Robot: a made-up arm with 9 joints. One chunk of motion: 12 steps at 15 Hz.
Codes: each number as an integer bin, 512 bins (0 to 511) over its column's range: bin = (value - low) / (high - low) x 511, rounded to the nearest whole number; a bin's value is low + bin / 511 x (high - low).
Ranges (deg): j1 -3..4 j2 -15..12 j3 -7..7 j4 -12..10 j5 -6..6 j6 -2..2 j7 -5..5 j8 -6..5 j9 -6..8
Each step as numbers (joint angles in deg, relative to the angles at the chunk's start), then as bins.
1 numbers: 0.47 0.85 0.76 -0.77 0.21 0.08 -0.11 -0.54 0.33
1 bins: 253 300 283 261 264 266 250 254 231
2 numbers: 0.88 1.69 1.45 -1.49 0.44 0.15 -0.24 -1.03 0.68
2 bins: 283 316 308 244 274 275 243 231 244
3 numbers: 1.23 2.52 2.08 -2.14 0.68 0.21 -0.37 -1.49 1.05
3 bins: 309 332 331 229 284 282 237 210 257
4 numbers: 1.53 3.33 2.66 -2.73 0.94 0.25 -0.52 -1.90 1.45
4 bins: 331 347 353 215 296 287 229 190 272
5 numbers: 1.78 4.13 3.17 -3.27 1.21 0.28 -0.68 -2.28 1.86
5 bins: 349 362 371 203 307 291 221 173 287
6 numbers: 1.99 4.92 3.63 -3.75 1.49 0.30 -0.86 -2.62 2.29
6 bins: 364 377 388 192 319 294 212 157 303
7 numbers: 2.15 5.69 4.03 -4.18 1.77 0.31 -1.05 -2.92 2.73
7 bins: 376 392 403 182 331 295 202 143 319
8 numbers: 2.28 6.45 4.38 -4.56 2.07 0.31 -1.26 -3.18 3.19
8 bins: 385 406 415 173 344 295 191 131 335
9 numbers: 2.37 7.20 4.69 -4.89 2.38 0.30 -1.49 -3.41 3.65
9 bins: 392 420 427 165 357 294 179 120 352
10 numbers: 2.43 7.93 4.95 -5.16 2.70 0.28 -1.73 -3.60 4.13
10 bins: 396 434 436 159 370 291 167 111 370
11 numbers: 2.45 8.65 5.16 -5.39 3.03 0.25 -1.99 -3.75 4.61
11 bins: 398 448 444 154 385 287 154 105 387
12 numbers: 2.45 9.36 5.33 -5.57 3.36 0.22 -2.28 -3.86 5.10
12 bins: 398 461 450 149 399 284 139 99 405
